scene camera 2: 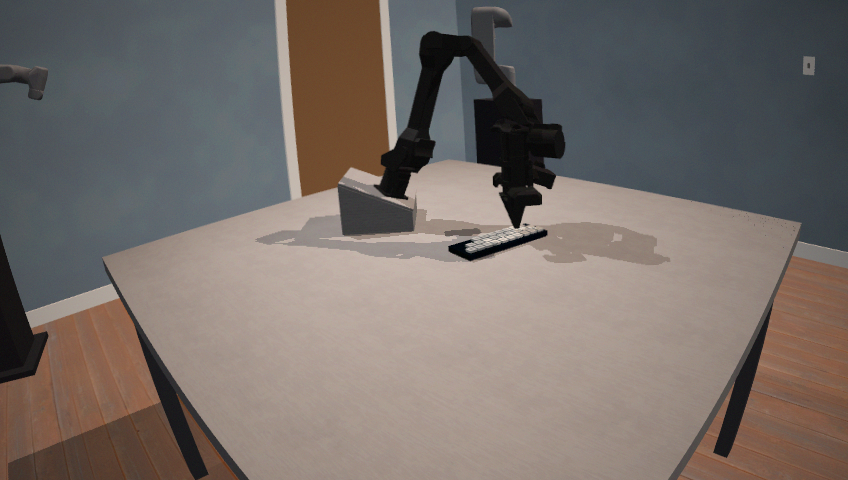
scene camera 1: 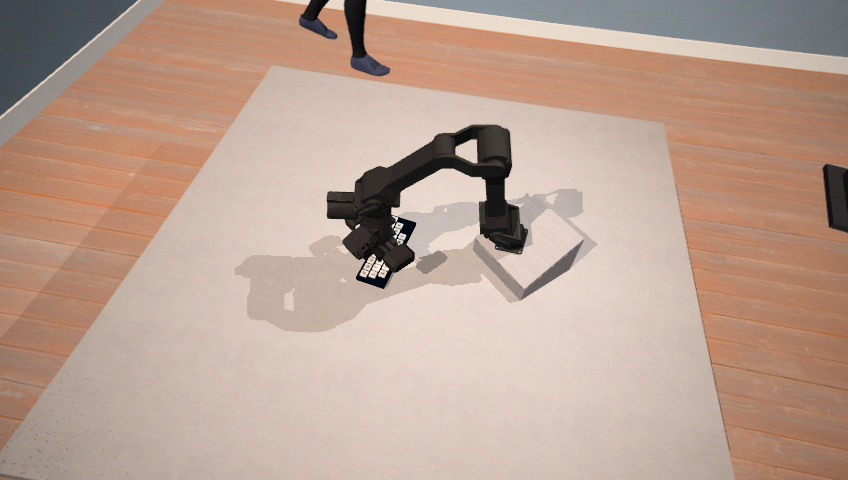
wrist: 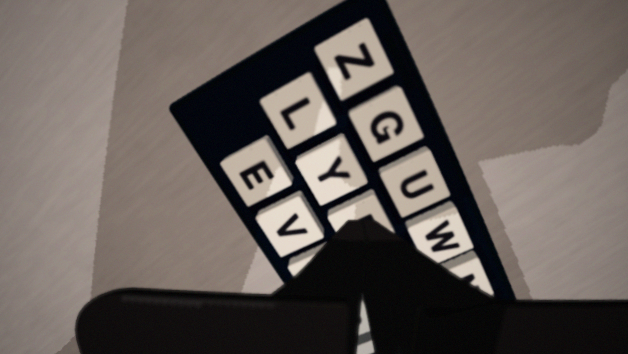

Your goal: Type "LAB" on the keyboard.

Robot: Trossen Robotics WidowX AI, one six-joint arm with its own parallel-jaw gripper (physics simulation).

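Places are measured from the arm's base along level axes (x down, y back, z left), in metres.
Pixels of known places: gripper, fingertip midpoint: (scene camera 2: 516, 228) (scene camera 1: 380, 259) (wrist: 360, 234); arm's base, origin of the base link: (scene camera 2: 390, 192) (scene camera 1: 511, 239).
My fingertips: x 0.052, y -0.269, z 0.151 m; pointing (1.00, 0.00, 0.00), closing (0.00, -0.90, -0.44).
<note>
Ahead of a thing's pixels: the offset from my fingertips to its middle. Level surfaces: height alone.
The dark keyboard {dy -0.003, dx +0.014, dz -0.046 m} (scene camera 1: 410, 227) (scene camera 2: 460, 249) (wrist: 220, 107) with pale letter keys lies flat on the table. In the wrist view the L key {dy +0.001, dx +0.008, dz +0.039 m} (wrist: 298, 111), Y key {dy +0.000, dx +0.008, dz +0.019 m} (wrist: 332, 169), E key {dy +0.021, dx +0.008, dz +0.028 m} (wrist: 256, 171) and G key {dy -0.019, dx +0.008, dz +0.026 m} (wrist: 386, 125) show. My gripper (scene camera 2: 516, 225) (wrist: 360, 234) is shut and empty, pointing down, its tips at or just above the key tops. In the wrist view the tips cover most of the key after Y {dy -0.001, dx +0.008, dz -0.001 m} (wrist: 344, 216), whose letter is hidden. I cannot tell whether they touch or press it. The A key's letter does not show in the wrist view.
The arm stands on a grey wedge-shaped base (scene camera 1: 547, 246) (scene camera 2: 374, 215) on the large table {dx +0.023 m} (scene camera 1: 416, 380) (scene camera 2: 380, 350). A person's legs (scene camera 1: 355, 29) show beyond the table edge. A dark stand (scene camera 2: 11, 321) is at the left, and a grey arm (scene camera 2: 483, 41) is behind.
</note>
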